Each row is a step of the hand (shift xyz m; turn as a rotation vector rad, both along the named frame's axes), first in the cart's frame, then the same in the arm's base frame.
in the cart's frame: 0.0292 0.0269 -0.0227 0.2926 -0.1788 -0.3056
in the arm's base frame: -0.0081 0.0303 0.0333 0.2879 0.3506 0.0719
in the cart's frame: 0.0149 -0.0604 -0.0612 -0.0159 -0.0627 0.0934
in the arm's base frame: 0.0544 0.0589 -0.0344 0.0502 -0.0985 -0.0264
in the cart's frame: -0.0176 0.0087 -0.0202 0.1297 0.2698 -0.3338
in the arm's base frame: -0.0182 0.0163 -0.0140 -0.1778 0.3710 0.1784
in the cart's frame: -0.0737 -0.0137 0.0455 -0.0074 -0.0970 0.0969
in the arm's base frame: -0.0256 -0.0615 -0.0571 0.0837 -0.1022 -0.0375
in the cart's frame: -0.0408 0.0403 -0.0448 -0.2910 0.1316 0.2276
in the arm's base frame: -0.0590 0.0372 -0.0209 -0.2529 -0.2774 -0.1135
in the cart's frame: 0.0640 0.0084 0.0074 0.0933 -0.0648 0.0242
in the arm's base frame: 0.0283 0.0075 0.0580 0.1066 -0.0071 0.0455
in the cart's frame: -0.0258 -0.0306 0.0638 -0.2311 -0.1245 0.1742
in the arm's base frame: 0.0159 -0.0698 -0.0235 -0.0098 -0.2288 -0.2164
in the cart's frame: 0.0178 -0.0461 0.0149 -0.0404 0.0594 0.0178
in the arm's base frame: 0.0492 -0.0135 -0.0074 -0.0704 -0.0224 0.0036
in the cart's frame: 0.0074 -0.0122 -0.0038 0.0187 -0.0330 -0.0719
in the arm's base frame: 0.0140 0.0045 -0.0015 0.0328 0.0720 -0.0187
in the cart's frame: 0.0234 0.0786 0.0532 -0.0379 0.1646 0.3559
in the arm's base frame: -0.0493 -0.0415 0.0735 -0.1339 -0.3440 0.1375
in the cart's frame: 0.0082 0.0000 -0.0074 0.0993 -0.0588 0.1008
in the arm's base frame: 0.0040 0.0090 0.0050 0.1101 -0.0799 0.0705
